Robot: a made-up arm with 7 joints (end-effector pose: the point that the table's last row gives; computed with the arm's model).
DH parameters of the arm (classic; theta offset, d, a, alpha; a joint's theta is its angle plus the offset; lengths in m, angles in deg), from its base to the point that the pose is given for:
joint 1: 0 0.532 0 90
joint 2: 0 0.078 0 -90
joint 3: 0 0.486 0.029 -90
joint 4: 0 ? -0.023 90
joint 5: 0 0.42 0 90
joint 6: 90 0.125 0.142 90
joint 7: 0 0.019 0 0
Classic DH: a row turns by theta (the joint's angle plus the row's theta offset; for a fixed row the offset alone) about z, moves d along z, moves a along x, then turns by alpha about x.
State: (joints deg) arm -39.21 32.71 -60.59 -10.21 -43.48 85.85 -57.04
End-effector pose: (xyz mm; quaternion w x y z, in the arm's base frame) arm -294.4 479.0 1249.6 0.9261 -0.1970 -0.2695 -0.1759
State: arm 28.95 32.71 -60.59 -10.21 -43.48 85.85 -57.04
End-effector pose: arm -554.2 -95.1 1249.6 0.8656 -0.0122 -0.3336 0.3732
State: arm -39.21 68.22 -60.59 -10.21 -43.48 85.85 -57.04
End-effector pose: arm -540.9 680.1 807.8 0.7803 -0.3246 -0.5094 -0.1622
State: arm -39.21 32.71 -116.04 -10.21 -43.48 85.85 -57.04
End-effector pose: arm -177.8 299.6 1380.5 0.7464 -0.0715 -0.2743 -0.6021
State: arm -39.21 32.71 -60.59 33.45 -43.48 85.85 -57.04
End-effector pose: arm -413.3 172.6 1417.4 0.9465 0.1722 -0.2557 -0.0953
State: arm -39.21 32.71 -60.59 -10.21 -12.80 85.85 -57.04
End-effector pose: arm -386.3 466.9 1213.7 0.9459 -0.2486 -0.1949 0.0743
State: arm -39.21 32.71 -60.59 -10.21 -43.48 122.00 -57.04
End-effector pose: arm -269.7 429.1 1180.4 0.8746 -0.3987 -0.0541 -0.2707
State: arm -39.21 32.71 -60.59 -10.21 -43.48 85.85 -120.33
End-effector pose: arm -294.4 479.0 1249.6 0.6961 -0.0263 -0.3328 -0.6357
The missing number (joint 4, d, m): 0.072
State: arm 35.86 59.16 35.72 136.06 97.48 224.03 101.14
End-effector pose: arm -221.2 43.3 672.7 0.7136 0.5177 0.3651 -0.2990
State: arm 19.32 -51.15 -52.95 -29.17 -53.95 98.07 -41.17
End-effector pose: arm 386.7 427.9 1099.1 0.7839 -0.2121 0.3188 0.4888
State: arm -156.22 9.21 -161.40 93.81 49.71 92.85 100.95
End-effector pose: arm 453.0 323.7 927.1 0.6329 -0.4270 0.6413 0.0760
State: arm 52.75 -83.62 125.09 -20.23 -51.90 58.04 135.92
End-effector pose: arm 861.2 485.8 512.5 0.3898 -0.2238 0.7517 0.4826
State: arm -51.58 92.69 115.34 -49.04 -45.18 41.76 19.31
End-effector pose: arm -867.4 230.0 670.3 0.3541 0.0759 -0.4910 -0.7923
